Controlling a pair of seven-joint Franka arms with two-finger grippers.
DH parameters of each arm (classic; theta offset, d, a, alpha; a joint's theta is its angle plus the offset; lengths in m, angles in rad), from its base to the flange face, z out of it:
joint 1: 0 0.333 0 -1.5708
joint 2: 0 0 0 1.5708
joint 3: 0 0.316 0.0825 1.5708
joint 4: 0 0 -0.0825 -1.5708
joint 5: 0 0.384 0 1.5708
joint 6: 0 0 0.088 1.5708
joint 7: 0 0.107 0 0
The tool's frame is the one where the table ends.
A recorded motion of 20 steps. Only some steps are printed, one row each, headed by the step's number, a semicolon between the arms.
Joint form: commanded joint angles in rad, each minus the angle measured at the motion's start. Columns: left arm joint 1, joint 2, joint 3, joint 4, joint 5, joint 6, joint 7; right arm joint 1, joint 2, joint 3, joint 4, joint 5, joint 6, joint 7.
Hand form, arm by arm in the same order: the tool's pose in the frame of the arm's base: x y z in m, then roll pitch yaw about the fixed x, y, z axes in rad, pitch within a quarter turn. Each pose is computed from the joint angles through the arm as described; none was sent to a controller.
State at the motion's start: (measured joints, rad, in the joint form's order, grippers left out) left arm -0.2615 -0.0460 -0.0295 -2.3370 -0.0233 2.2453 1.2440; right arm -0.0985 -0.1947 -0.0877 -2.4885 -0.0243 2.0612 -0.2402
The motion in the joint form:
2: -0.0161 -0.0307 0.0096 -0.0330 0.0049 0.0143 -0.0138; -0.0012 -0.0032 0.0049 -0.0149 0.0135 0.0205 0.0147
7: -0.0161 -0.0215 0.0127 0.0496 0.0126 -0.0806 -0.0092; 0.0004 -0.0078 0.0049 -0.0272 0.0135 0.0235 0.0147
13: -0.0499 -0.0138 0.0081 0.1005 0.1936 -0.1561 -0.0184; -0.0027 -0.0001 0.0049 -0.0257 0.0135 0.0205 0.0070
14: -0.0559 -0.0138 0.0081 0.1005 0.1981 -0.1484 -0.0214; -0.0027 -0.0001 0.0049 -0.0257 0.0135 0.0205 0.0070
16: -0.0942 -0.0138 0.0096 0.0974 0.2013 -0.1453 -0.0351; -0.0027 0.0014 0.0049 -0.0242 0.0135 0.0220 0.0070
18: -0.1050 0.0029 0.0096 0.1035 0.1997 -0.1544 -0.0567; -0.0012 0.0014 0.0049 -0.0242 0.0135 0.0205 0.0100
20: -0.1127 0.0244 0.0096 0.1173 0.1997 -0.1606 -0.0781; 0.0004 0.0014 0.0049 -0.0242 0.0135 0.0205 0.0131
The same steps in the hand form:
2: 0.4636 -0.1426 0.3524 3.1057 -0.0003 -1.5157; 0.4141 -0.0764 0.3387 -3.0824 0.2167 0.0592
7: 0.4771 -0.1451 0.3758 3.0870 0.0112 -1.5232; 0.4107 -0.0750 0.3359 -3.0808 0.2212 0.0613
13: 0.4798 -0.1571 0.3888 3.1007 0.1646 -1.6527; 0.4106 -0.0763 0.3331 -3.0774 0.2298 0.0665
14: 0.4797 -0.1602 0.3894 3.1094 0.1657 -1.6580; 0.4106 -0.0763 0.3331 -3.0774 0.2298 0.0665
16: 0.4731 -0.1775 0.3883 3.1122 0.1683 -1.6831; 0.4112 -0.0764 0.3332 -3.0779 0.2283 0.0663
18: 0.4726 -0.1830 0.3818 3.0967 0.1737 -1.6730; 0.4112 -0.0758 0.3331 -3.0783 0.2300 0.0649
20: 0.4750 -0.1880 0.3765 3.0871 0.1790 -1.6605; 0.4113 -0.0751 0.3331 -3.0790 0.2302 0.0633

